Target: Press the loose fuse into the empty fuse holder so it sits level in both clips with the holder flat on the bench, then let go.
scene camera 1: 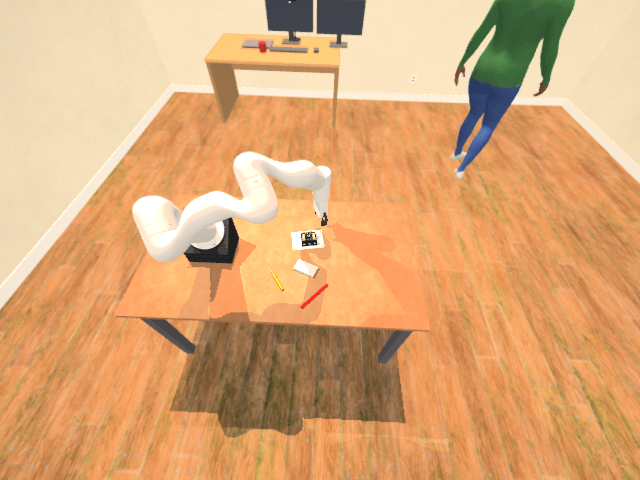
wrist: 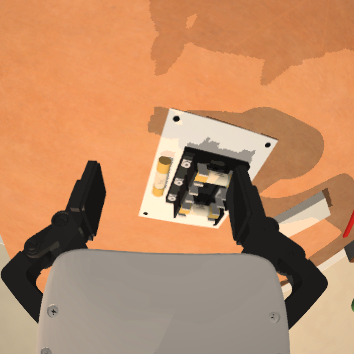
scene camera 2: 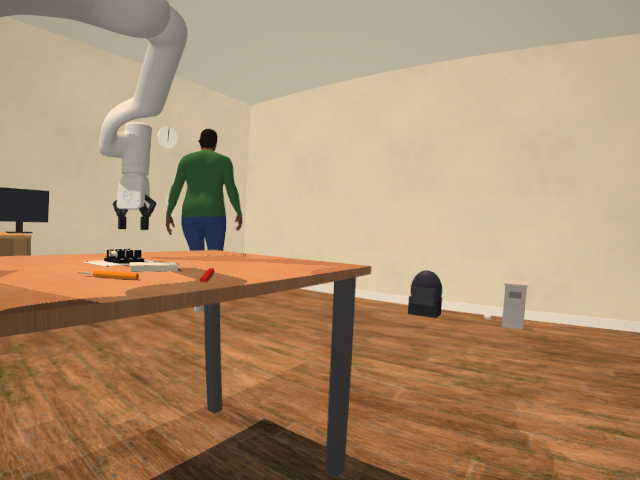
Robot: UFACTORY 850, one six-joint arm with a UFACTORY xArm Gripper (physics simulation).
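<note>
The loose fuse (wrist: 161,176), a small cylinder with yellow end caps, lies on the white plate (scene camera 1: 295,243) (wrist: 200,135) beside the black fuse holder (scene camera 1: 309,241) (scene camera 2: 124,258) (wrist: 181,172). In the wrist view the holder bears an upper fuse (wrist: 215,176) and a lower fuse (wrist: 200,210), with a dark gap between them where clips show. The right finger hides part of the holder. The holder looks flat in scene camera 2. My gripper (scene camera 1: 324,223) (scene camera 2: 133,228) (wrist: 165,178) is open and empty, pointing down well above the plate and holder.
A white block (scene camera 1: 306,268) (scene camera 2: 153,267), a yellow-orange screwdriver (scene camera 1: 277,281) (scene camera 2: 115,275) and a red stick (scene camera 1: 314,296) (scene camera 2: 206,274) lie on the table (scene camera 1: 361,304) (scene camera 2: 289,267). A person in green (scene camera 1: 504,56) (scene camera 2: 204,183) stands beyond the table.
</note>
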